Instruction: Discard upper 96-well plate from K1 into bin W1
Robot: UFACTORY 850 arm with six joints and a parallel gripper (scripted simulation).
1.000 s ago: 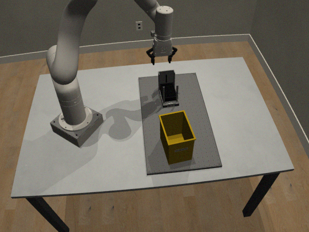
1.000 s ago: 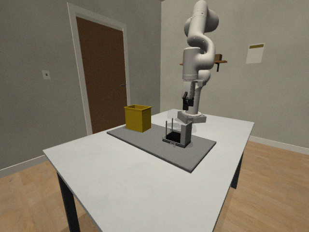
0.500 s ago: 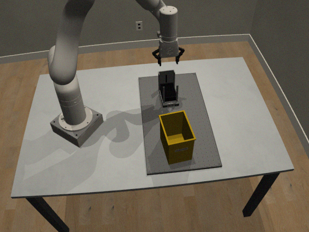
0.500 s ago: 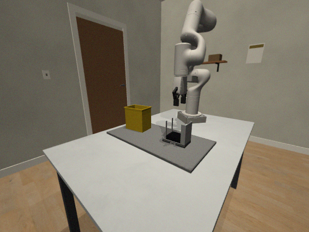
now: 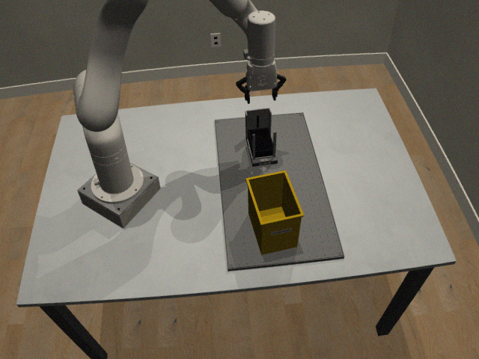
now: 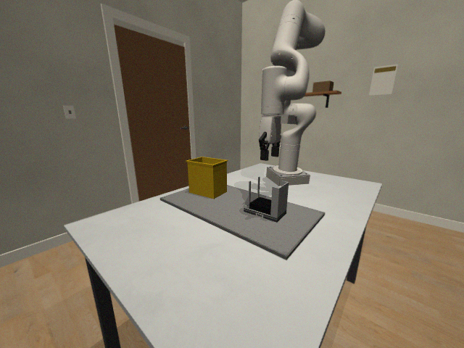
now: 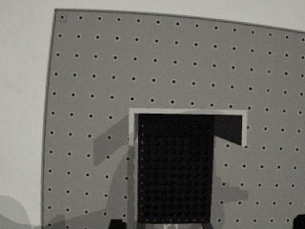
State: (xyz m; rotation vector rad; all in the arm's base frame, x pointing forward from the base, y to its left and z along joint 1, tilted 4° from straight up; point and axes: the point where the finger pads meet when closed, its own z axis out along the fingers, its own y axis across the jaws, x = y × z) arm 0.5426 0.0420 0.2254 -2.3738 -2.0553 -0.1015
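My hand is 210 mm above the black 96-well plate. Also, from my hand: yellow plastics bin W1 (80 mm behind, 370 mm to the right, 160 mm below).
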